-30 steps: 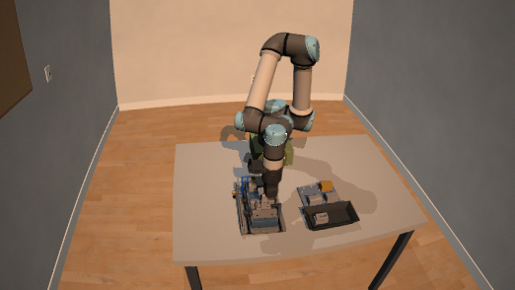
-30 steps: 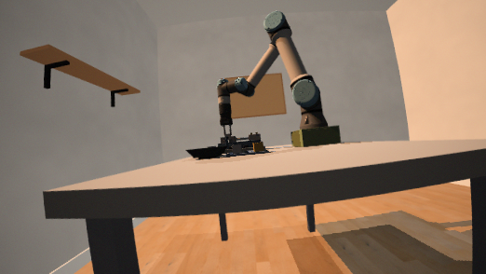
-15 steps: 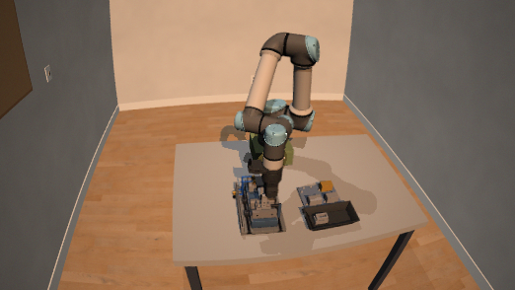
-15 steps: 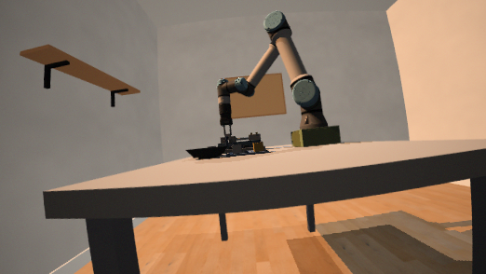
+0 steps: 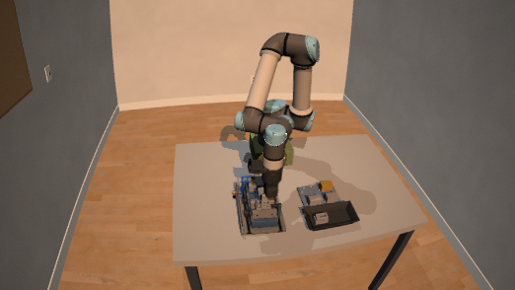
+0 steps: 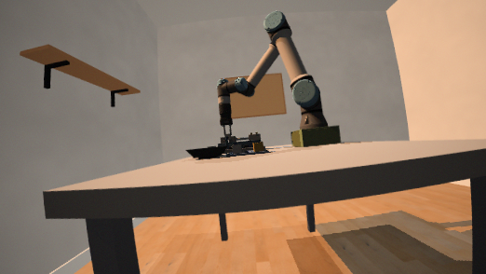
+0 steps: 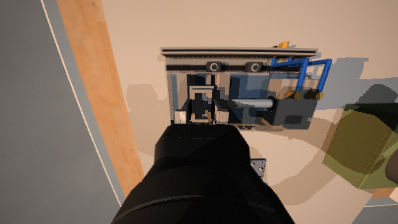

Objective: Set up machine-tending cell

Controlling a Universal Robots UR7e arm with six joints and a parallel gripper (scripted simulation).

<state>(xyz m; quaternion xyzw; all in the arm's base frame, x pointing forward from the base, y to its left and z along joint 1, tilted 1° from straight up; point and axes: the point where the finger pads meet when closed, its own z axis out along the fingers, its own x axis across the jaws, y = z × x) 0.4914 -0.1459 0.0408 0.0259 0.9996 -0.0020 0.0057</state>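
The vise lies 70 mm behind my hand, 10 mm to the left of it and 90 mm below it. Also, from my hand: brass blank 150 mm behind, 350 mm to the left, 100 mm below.
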